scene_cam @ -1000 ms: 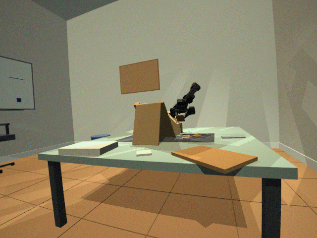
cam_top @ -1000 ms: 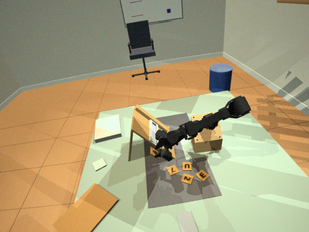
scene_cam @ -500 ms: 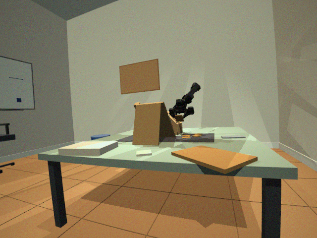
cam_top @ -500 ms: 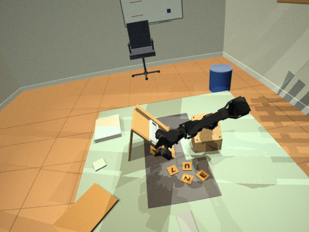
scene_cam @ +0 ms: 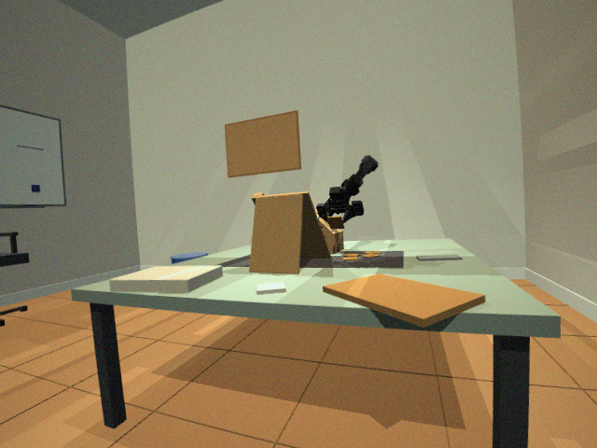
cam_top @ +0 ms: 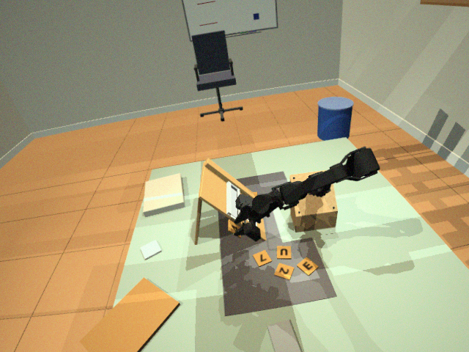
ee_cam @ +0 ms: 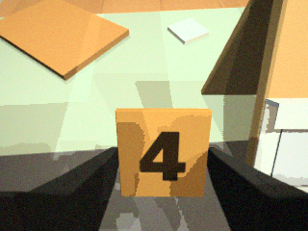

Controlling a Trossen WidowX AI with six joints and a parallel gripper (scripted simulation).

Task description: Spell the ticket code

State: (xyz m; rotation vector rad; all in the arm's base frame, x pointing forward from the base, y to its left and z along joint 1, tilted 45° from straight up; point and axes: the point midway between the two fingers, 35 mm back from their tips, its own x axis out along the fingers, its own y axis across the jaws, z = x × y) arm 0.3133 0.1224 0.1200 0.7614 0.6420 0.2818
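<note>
Right now my gripper tip is 15 cm to the left of the white ticket, 9 cm above it and 6 cm past it. From my gripper tip the other things lie so: orange panel 39 cm ahead, 26 cm to the left, 15 cm below; then grey mat 16 cm to the right, 16 cm below, 14 cm behind; then grey slab 36 cm to the left, 16 cm below, 13 cm behind.
</note>
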